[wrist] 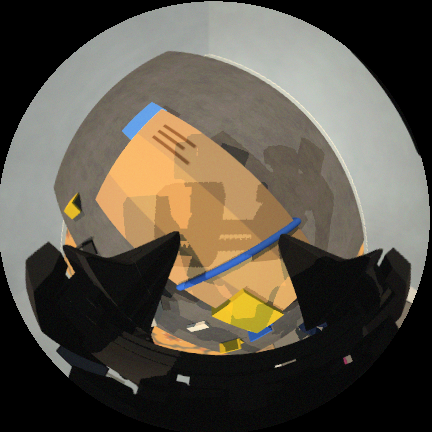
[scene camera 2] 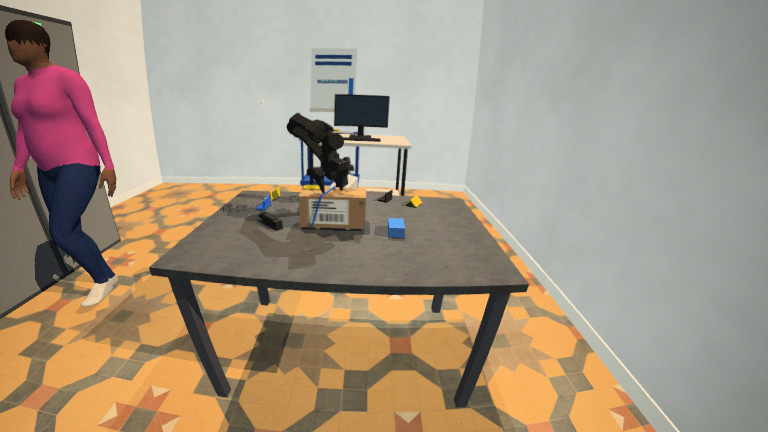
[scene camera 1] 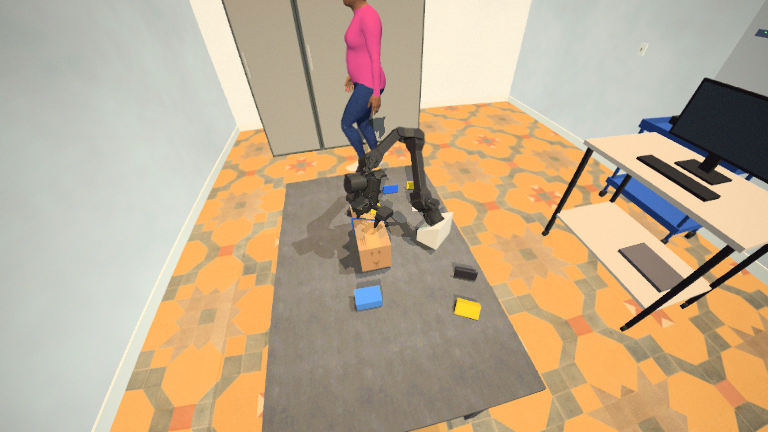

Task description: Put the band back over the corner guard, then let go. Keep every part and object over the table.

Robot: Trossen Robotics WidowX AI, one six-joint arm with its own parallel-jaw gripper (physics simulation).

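Places are measured from the arm's base along level axes (x ahead, y left, z up), in millimetres.
Pixels of known places: gripper, between the fingertips: (wrist: 231,238) (scene camera 2: 332,191) (scene camera 1: 366,222); arm's base, origin of its link: (scene camera 1: 435,220).
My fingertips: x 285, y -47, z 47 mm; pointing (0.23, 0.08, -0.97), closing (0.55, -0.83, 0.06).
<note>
Ahead of a thing's pixels: the offset from my fingertips to its top centre.
A brown cardboard box {dz -3, dx -9, dy +3 mm} (scene camera 1: 374,258) (scene camera 2: 358,214) (wrist: 145,175) stands on the table. A blue band (scene camera 2: 317,206) (wrist: 240,259) runs across its top and slants down its labelled side. A yellow corner guard {dz +3, dx -61, dy -78 mm} (scene camera 2: 310,187) (wrist: 247,311) sits at the box's end. In the wrist view the band crosses bare cardboard beside the guard, with a strip of box top between them. My gripper (scene camera 2: 332,188) (wrist: 231,238) is open and empty, low over the box top near the band. One fingertip appears close to the band's end; whether they touch I cannot tell.
A light blue block {dz -103, dx +77, dy +243 mm} (scene camera 1: 368,297) (scene camera 2: 396,228) lies beyond the box's other end. A black piece {dz -98, dx -308, dy +269 mm} (scene camera 1: 465,272) and a yellow piece {dz -107, dx -235, dy +399 mm} (scene camera 1: 467,308) lie near one table edge. Another black piece {dz -103, dx -22, dy -265 mm} (scene camera 2: 270,220) lies beside the box. A blue piece {dz -98, dx -223, dy -334 mm} (scene camera 1: 390,189) lies behind the arm.
</note>
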